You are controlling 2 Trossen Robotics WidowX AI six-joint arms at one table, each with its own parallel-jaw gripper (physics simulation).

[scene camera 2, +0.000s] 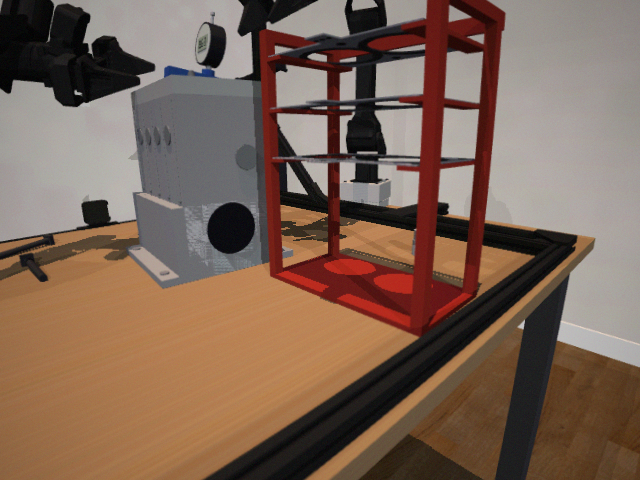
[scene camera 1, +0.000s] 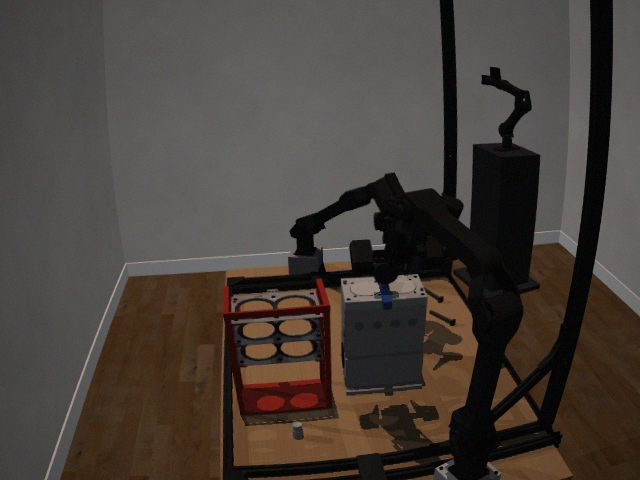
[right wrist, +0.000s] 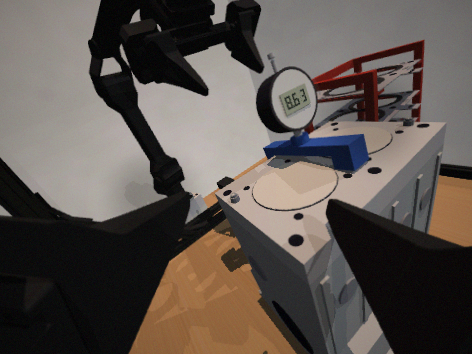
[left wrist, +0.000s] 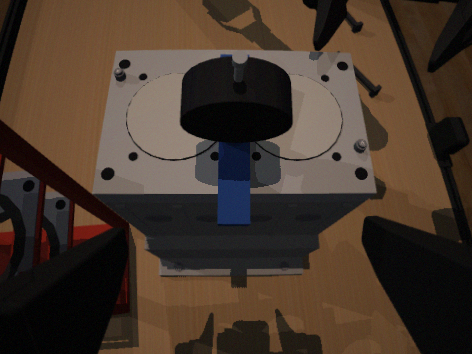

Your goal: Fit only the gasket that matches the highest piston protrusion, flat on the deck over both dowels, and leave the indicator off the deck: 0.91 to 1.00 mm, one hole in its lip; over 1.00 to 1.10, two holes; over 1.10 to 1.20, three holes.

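Where they show: left gripper, fingertip midpoint: [scene camera 2: 254,28] [scene camera 1: 391,271] [right wrist: 236,80] [left wrist: 247,235]; right gripper, fingertip midpoint: [scene camera 2: 147,74] [right wrist: 258,202] [left wrist: 369,56]; left arm's base at its link origin: [scene camera 2: 366,181] [scene camera 1: 468,471]; right arm's base at its link origin: [scene camera 1: 305,251].
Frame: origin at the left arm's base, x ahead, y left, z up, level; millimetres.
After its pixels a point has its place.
Observation:
The indicator [scene camera 2: 210,44] {x 481, y -51, z 235 mm} [left wrist: 235,115] {x 448, y -65, z 251 mm} [right wrist: 295,102] {x 471, y -82, z 240 mm} stands on its blue bridge [scene camera 1: 386,300] {x 419, y -50, z 189 mm} [left wrist: 234,202] {x 425, y -56, z 191 mm} [right wrist: 352,152] {x 515, y -105, z 199 mm} across the deck [left wrist: 160,180] {x 460, y -19, z 182 mm} [right wrist: 410,145] {x 552, y -65, z 182 mm}, between the two pistons. Its display reads 8.63 in the right wrist view. Two dowels, one [left wrist: 119,74] {x 550, y -19, z 188 mm} and another [left wrist: 361,145] {x 426, y -153, z 189 mm}, stand bare. Three gaskets, top [scene camera 2: 336,46] {x 538, y 158, z 197 mm}, middle [scene camera 1: 276,338] {x 459, y 199, z 145 mm} and bottom [scene camera 1: 279,357] {x 466, y 193, z 88 mm}, lie in the red rack [scene camera 1: 276,312] {x 437, y 201, z 222 mm} [scene camera 2: 436,155] {x 588, y 267, z 97 mm}; their lip holes cannot be read. My left gripper [left wrist: 247,235] {x 391, y -43, z 273 mm} [right wrist: 236,80] {x 391, y -43, z 273 mm} is open above the block's side. My right gripper [scene camera 2: 146,73] {x 477, y -184, z 210 mm} [right wrist: 258,202] {x 477, y -184, z 210 mm} is open beside the deck.
A small grey cylinder [scene camera 1: 297,430] {x 339, y 216, z -35 mm} stands in front of the rack. Two dark bolts, one [scene camera 1: 434,294] {x 734, y -441, z -50 mm} and another [scene camera 1: 443,317] {x 603, y -380, z -52 mm}, lie right of the grey block [scene camera 1: 385,341] {x 430, y -60, z 70 mm} [scene camera 2: 217,113] {x 533, y -1, z 141 mm}. Black frame rails [scene camera 2: 361,403] {x 718, y 255, z -42 mm} run along the table edges.

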